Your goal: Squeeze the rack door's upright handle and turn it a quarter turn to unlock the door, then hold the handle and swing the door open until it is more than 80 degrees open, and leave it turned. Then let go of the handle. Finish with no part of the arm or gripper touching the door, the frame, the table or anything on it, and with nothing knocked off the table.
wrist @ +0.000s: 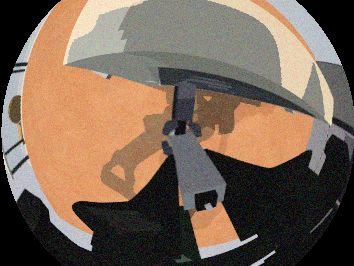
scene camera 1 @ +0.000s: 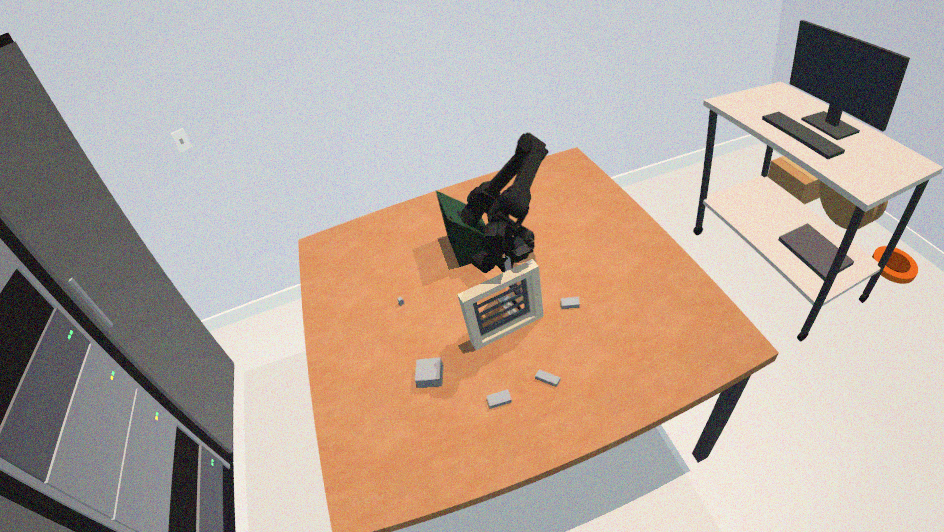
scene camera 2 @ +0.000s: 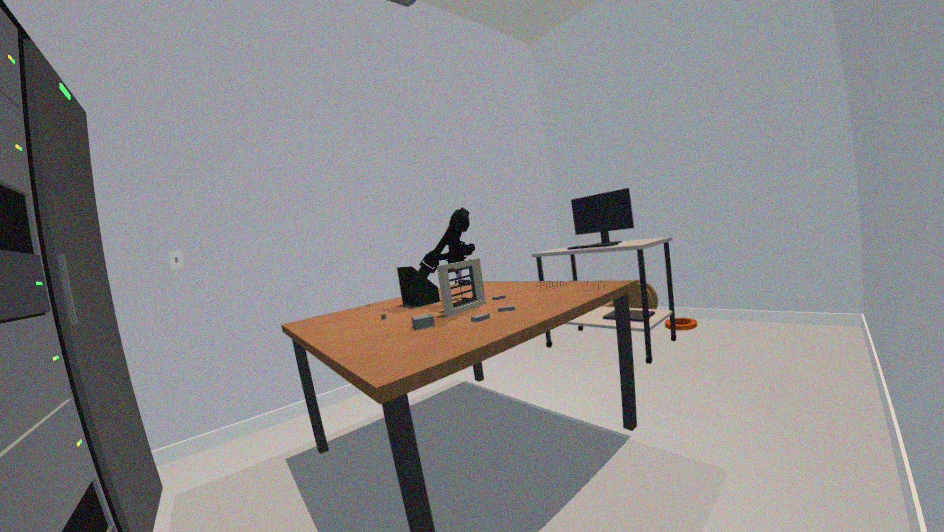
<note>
I see my gripper (scene camera 1: pixel 507 270) and a rack (scene camera 1: pixel 529 270).
My gripper is seen too in the wrist view (wrist: pixel 188 157). The rack is seen too in the wrist view (wrist: pixel 258 49) and in scene camera 2 (scene camera 2: pixel 443 276).
</note>
